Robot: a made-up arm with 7 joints. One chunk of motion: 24 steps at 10 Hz.
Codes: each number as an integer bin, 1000 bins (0 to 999) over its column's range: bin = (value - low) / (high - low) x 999, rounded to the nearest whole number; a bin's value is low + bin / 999 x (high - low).
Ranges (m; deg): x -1.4..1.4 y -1.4..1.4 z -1.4..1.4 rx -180..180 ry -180..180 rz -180..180
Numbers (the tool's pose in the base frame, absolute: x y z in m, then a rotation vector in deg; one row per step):
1: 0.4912 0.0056 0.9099 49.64 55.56 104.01
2: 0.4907 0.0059 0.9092 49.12 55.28 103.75
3: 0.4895 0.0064 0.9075 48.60 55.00 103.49
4: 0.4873 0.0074 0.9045 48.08 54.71 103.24
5: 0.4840 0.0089 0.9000 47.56 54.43 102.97
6: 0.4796 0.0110 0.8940 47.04 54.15 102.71
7: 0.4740 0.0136 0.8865 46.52 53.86 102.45
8: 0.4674 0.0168 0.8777 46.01 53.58 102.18
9: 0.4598 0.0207 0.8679 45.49 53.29 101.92
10: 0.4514 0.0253 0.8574 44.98 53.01 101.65
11: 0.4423 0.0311 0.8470 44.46 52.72 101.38
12: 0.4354 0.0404 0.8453 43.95 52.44 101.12
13: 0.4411 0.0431 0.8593 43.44 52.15 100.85
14: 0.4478 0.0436 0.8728 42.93 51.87 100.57
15: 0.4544 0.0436 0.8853 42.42 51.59 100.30
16: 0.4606 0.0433 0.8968 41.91 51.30 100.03
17: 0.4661 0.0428 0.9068 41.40 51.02 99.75
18: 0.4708 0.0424 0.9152 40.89 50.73 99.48
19: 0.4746 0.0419 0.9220 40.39 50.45 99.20
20: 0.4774 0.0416 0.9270 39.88 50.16 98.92
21: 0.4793 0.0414 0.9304 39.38 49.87 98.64
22: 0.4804 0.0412 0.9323 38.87 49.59 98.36
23: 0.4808 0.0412 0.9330 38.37 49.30 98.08
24: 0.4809 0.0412 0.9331 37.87 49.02 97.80
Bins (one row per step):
1: 675 501 824 637 654 788
2: 675 502 824 636 653 787
3: 674 502 823 634 652 787
4: 673 502 822 633 651 786
5: 672 503 821 631 651 785
6: 671 503 818 630 650 785
7: 669 504 816 629 649 784
8: 666 505 813 627 648 783
9: 664 507 809 626 647 782
10: 661 509 805 624 647 782
11: 657 511 802 623 646 781
12: 655 514 801 621 645 780
13: 657 515 806 620 644 779
14: 659 515 811 619 643 779
15: 662 515 815 617 643 778
16: 664 515 819 616 642 777
17: 666 515 823 614 641 776
18: 667 515 826 613 640 776
19: 669 514 828 612 639 775
20: 670 514 830 610 639 774
21: 671 514 831 609 638 773
22: 671 514 832 607 637 772
23: 671 514 832 606 636 772
24: 671 514 832 605 636 771

